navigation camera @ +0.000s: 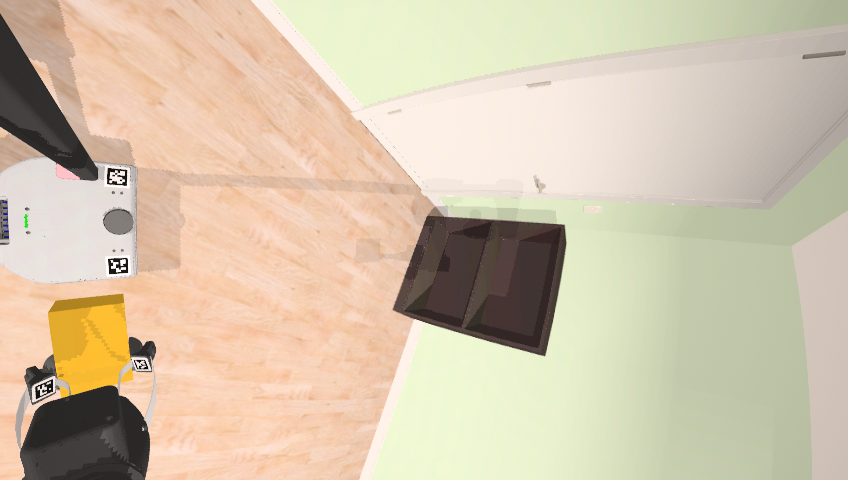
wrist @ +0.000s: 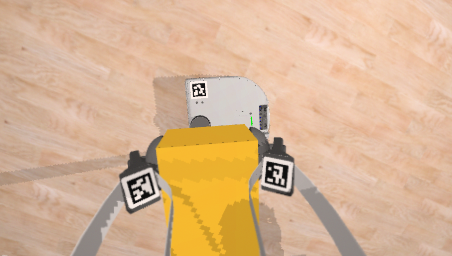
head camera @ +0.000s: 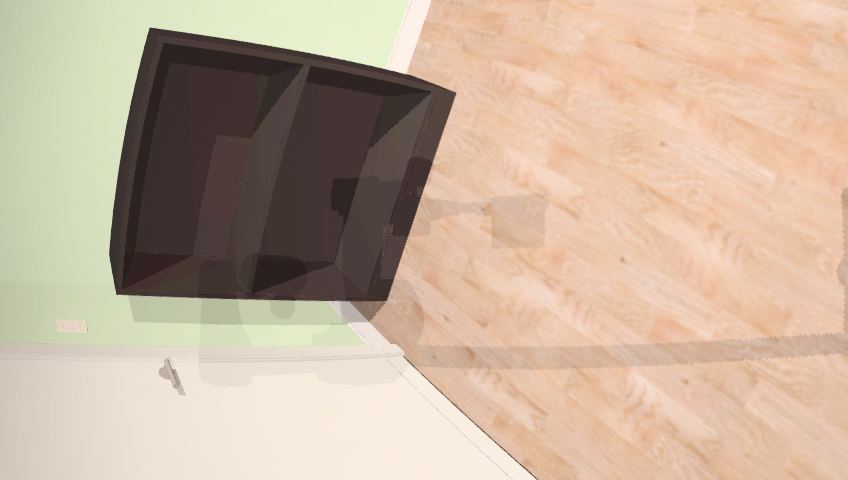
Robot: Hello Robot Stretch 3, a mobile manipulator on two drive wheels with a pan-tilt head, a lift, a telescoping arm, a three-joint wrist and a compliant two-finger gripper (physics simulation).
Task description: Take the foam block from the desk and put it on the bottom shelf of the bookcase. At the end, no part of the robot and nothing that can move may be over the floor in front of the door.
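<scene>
The foam block is yellow and held in the air above the wood floor, near the robot's base. My gripper is shut on it, one fingertip pressed to each side. The dark brown bookcase stands against the green wall, sideways in both pictures. It has two compartments. Its bottom shelf is the one next to the floor, with no object seen on it; robot shadows fall there. The white door is beside the bookcase. The desk does not show.
My grey base stands on the floor away from the bookcase, with the black mast rising from it. The door handle is on the bookcase side of the door. A long thin shadow reaches across the floor towards the door's corner.
</scene>
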